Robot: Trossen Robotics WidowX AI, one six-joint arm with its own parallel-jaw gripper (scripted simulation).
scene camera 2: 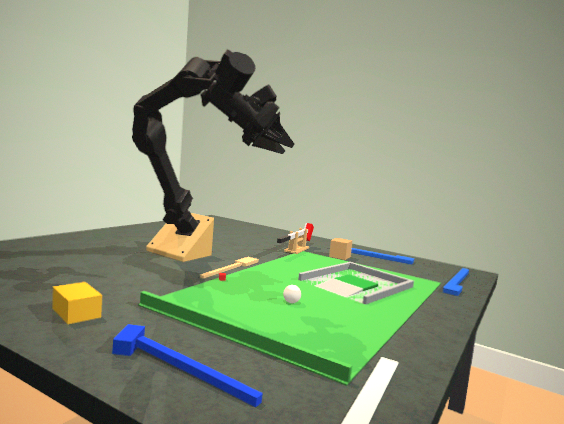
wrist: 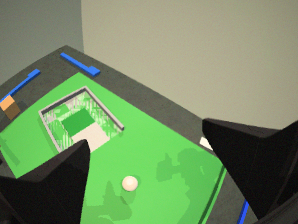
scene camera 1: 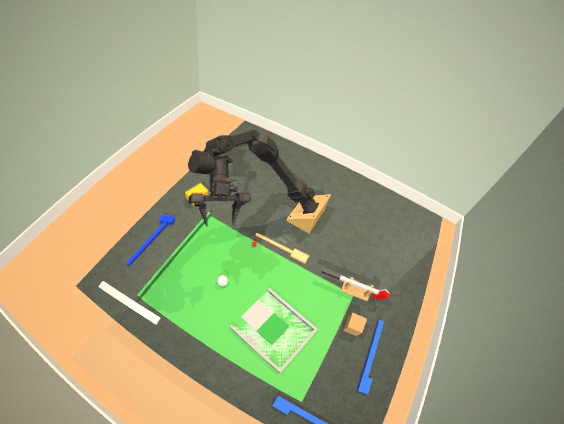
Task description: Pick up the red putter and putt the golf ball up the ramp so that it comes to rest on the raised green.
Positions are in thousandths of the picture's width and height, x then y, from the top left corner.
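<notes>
Gripper (scene camera 2: 512,353), (scene camera 1: 391,534), (wrist: 492,605): open, holds nothing. A yellow cube (scene camera 2: 134,713) is present; in the wrist view it is out of frame. A blue hammer is at (scene camera 2: 233,796). A green mat (scene camera 1: 332,692), (scene camera 2: 575,761), (wrist: 579,775) and a grey-walled frame (scene camera 1: 469,761), (scene camera 2: 614,673), (wrist: 273,560) are in view too.
</notes>
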